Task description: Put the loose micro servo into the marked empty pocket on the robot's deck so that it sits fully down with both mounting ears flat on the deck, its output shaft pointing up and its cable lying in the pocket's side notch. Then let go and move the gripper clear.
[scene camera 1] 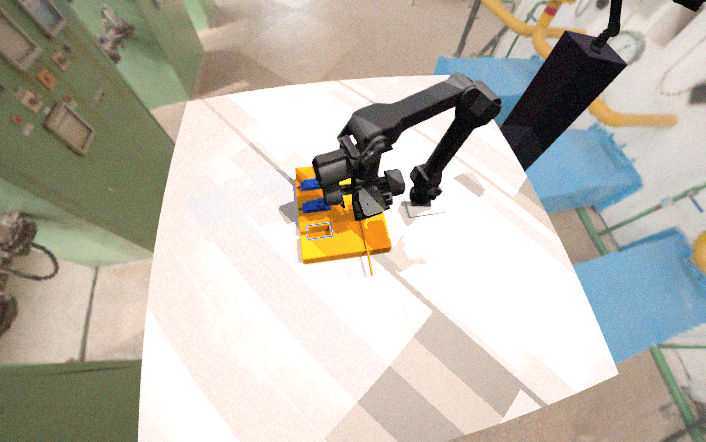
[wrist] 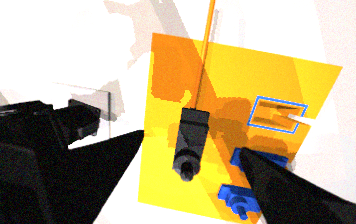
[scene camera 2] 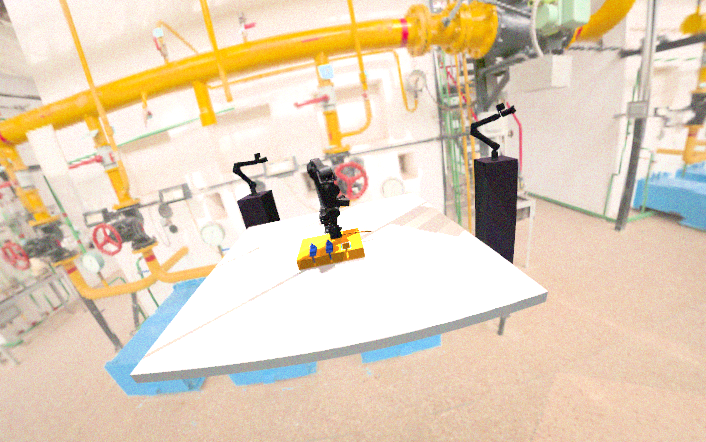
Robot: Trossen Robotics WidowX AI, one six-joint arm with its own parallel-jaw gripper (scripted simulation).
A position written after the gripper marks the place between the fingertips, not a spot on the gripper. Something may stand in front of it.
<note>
The gripper (scene camera 1: 361, 204) is open and holds nothing. Further things: an orange deck (scene camera 1: 348, 242).
The gripper also shows in the wrist view (wrist: 191, 142). The orange deck shows as well in the wrist view (wrist: 232, 77).
</note>
